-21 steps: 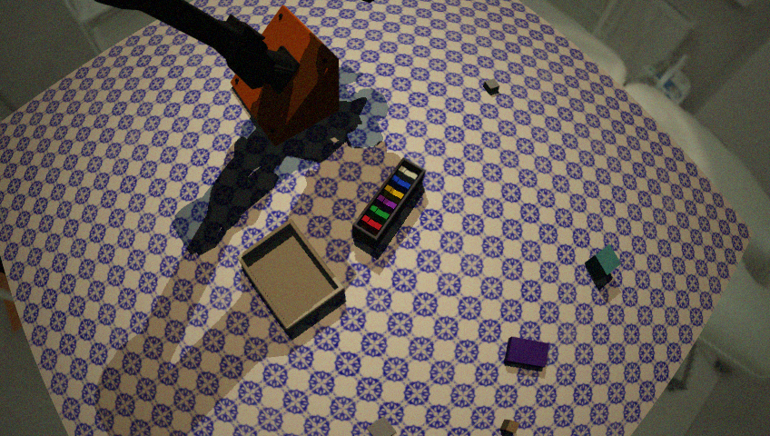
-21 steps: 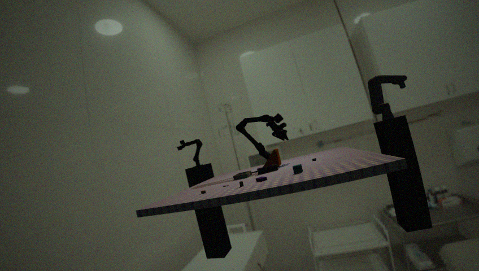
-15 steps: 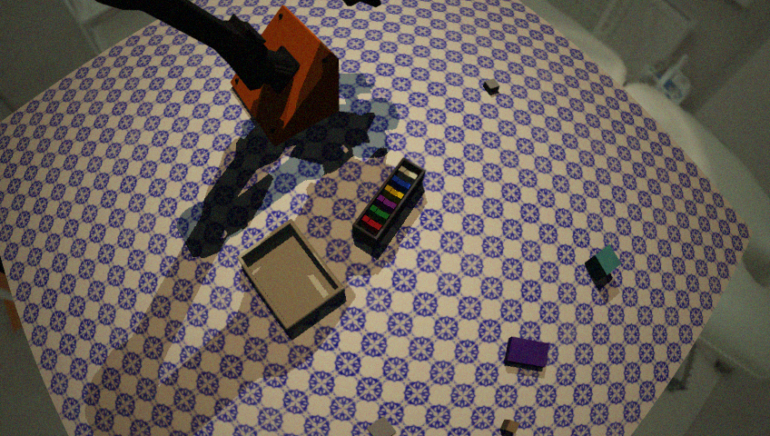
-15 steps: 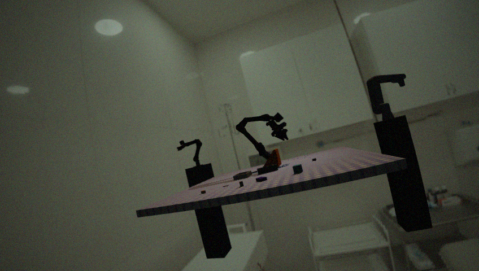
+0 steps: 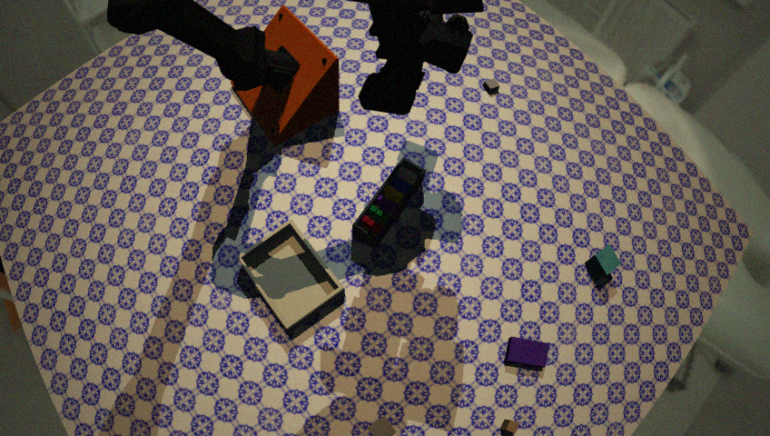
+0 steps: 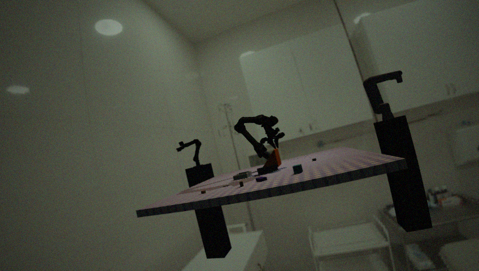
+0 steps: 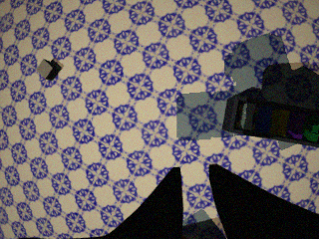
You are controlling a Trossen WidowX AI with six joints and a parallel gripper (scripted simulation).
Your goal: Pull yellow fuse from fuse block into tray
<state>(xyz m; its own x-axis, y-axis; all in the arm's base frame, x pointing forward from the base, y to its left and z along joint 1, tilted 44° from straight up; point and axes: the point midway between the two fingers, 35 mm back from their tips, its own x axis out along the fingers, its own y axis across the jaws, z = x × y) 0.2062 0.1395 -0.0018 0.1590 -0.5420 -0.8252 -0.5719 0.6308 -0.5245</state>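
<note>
My gripper tip is now 120 mm above the yellow fuse, 80 mm to the left of it and 70 mm short of it. The rest, counted from my gripper tip: beige tray 270 mm to the right, 140 mm below, 80 mm ahead; teal cube 370 mm ahead, 140 mm to the left, 120 mm below; purple block 390 mm ahead, 140 mm below, 60 mm to the right.
</note>
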